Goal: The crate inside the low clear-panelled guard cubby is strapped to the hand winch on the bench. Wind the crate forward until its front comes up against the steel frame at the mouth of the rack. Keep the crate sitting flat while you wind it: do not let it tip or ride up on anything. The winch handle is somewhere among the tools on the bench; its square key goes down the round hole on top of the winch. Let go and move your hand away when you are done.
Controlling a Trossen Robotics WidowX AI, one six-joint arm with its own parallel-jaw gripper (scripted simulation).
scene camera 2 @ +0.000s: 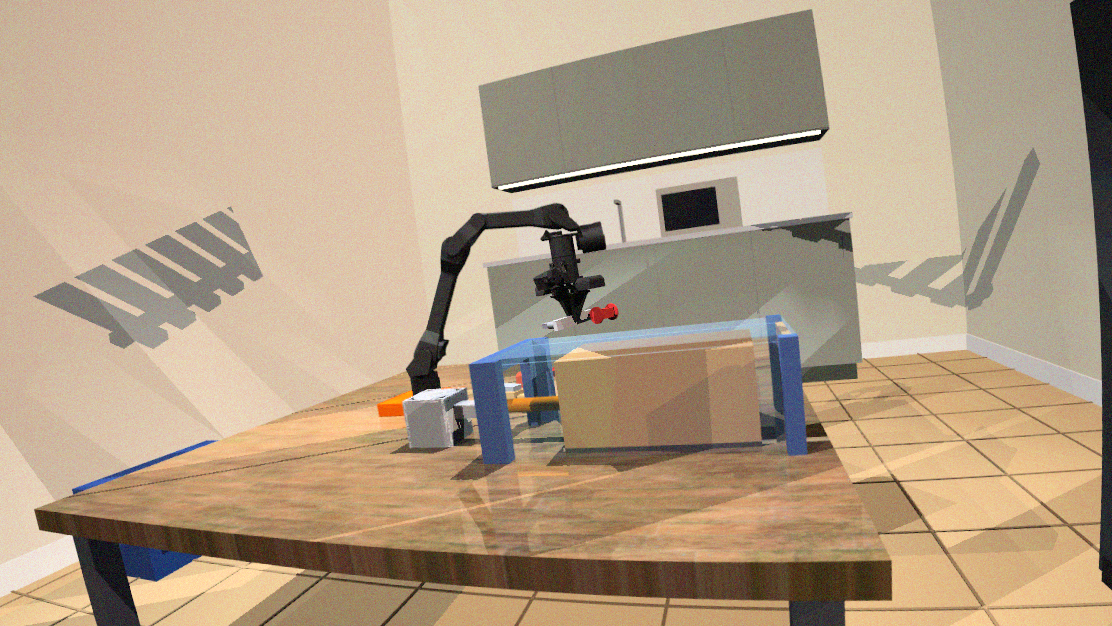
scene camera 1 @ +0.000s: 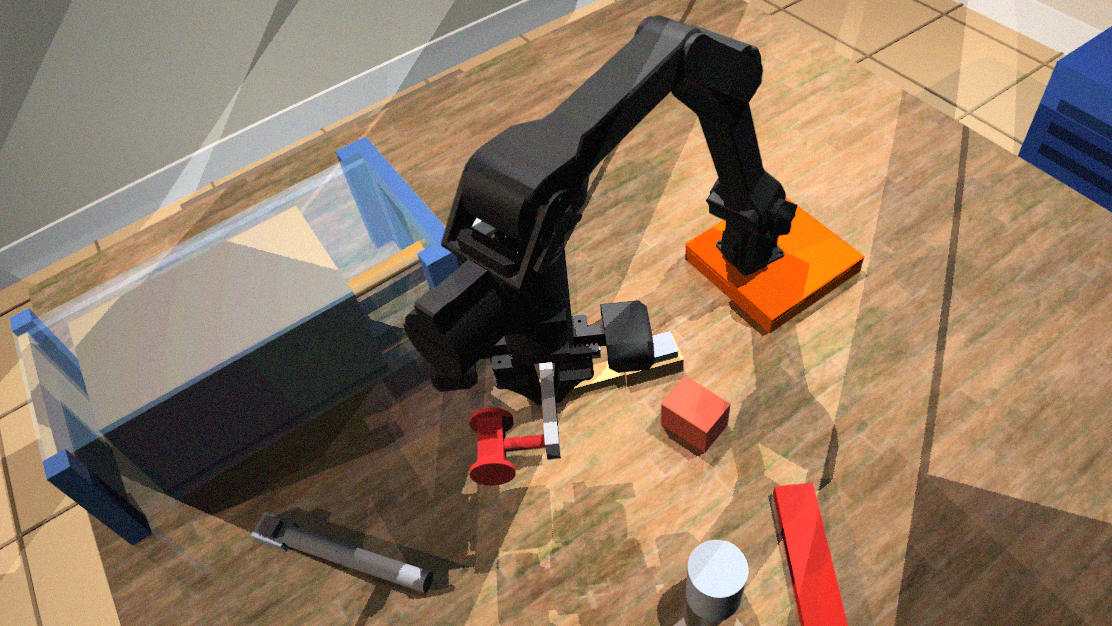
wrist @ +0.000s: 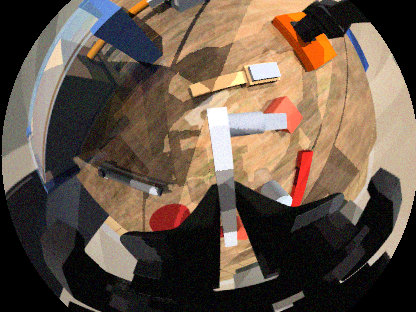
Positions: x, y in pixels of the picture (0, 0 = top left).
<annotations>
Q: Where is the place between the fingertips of my gripper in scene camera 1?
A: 549, 399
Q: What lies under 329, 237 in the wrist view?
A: My gripper.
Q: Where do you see a red block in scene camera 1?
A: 695, 414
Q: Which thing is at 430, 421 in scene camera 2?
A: A grey winch.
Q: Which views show the winch handle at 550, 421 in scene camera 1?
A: Scene camera 2, scene camera 1 and the wrist view: all of them.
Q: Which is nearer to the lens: the wooden-handled block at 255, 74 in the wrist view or the red bar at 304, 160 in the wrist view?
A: The wooden-handled block.
</annotations>
